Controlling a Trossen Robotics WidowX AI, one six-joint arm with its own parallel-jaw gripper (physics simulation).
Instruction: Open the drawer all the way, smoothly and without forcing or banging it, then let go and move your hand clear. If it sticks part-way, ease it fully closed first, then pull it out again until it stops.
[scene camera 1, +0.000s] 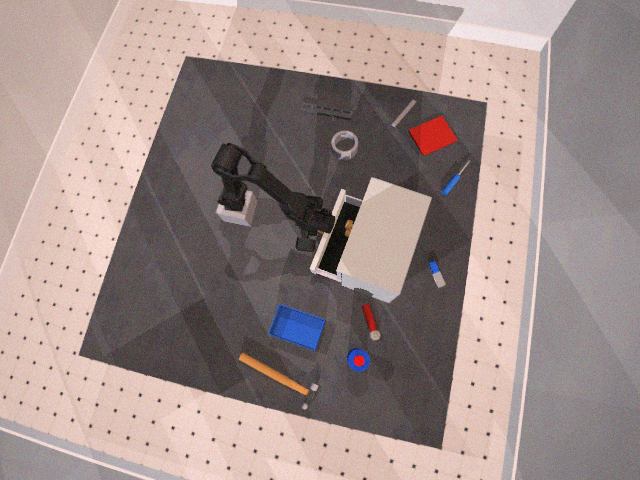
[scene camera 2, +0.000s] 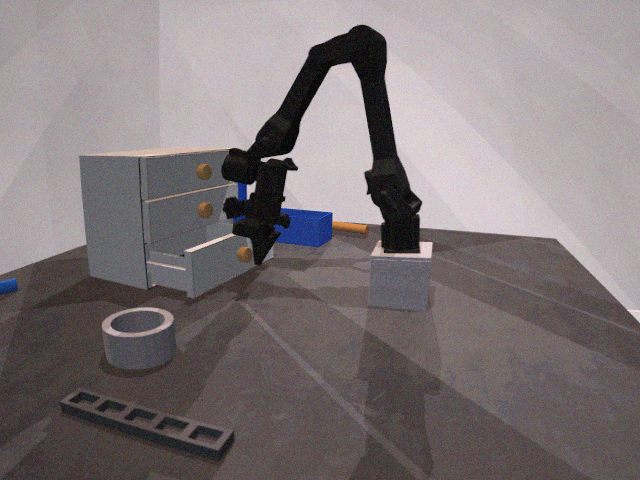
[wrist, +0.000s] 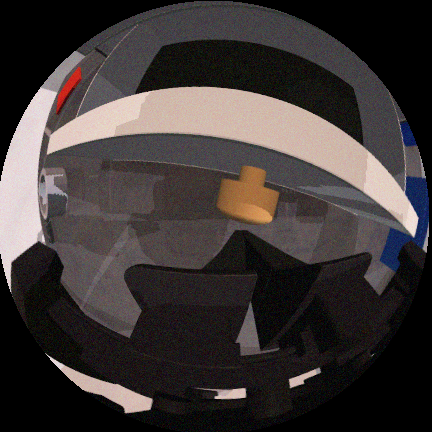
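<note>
A grey three-drawer cabinet stands on the dark mat. Its bottom drawer is pulled part-way out and shows a dark inside. The drawer's orange knob is free. My gripper is shut on nothing; its closed tips point down just in front of the knob, a little apart from it. The two upper drawers, with knobs, are closed.
A blue bin and a hammer lie beyond the drawer. A grey ring, a slotted black bar, a red block and a red cylinder lie around the cabinet. The arm's pedestal stands opposite.
</note>
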